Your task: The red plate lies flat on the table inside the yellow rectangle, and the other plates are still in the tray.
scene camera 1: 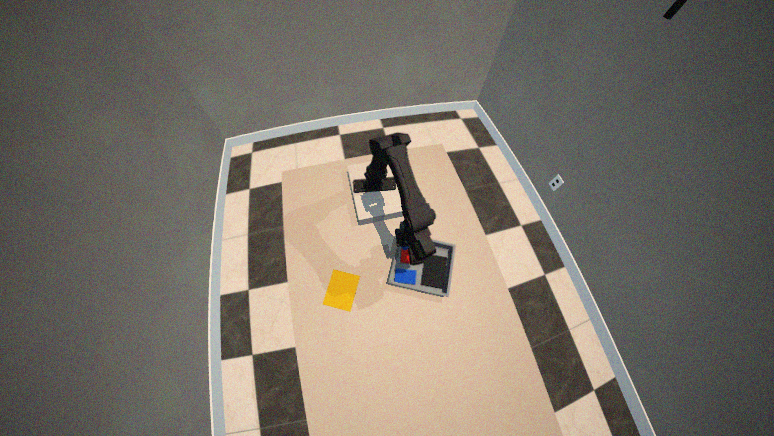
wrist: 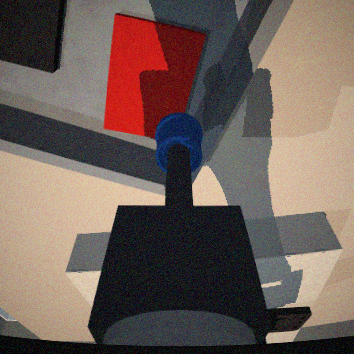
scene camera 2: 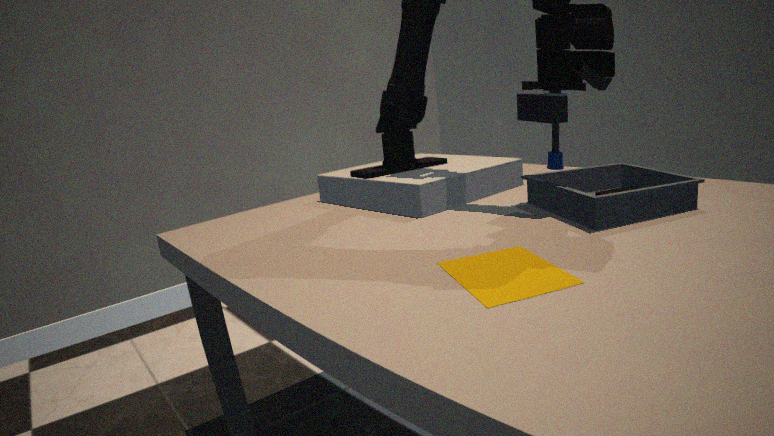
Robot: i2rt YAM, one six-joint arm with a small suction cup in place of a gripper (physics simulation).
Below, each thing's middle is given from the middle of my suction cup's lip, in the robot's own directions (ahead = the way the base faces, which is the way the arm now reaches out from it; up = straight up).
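Scene:
My suction cup is 70 mm above the red plate (wrist: 152, 64), 20 mm to the right of it and 10 mm short of it. Measured from my suction cup, the black plate (wrist: 37, 37) lies 120 mm to the left, 100 mm ahead and 70 mm below; the yellow rectangle (scene camera 2: 500, 277) lies 270 mm to the right, 140 mm ahead and 80 mm below.

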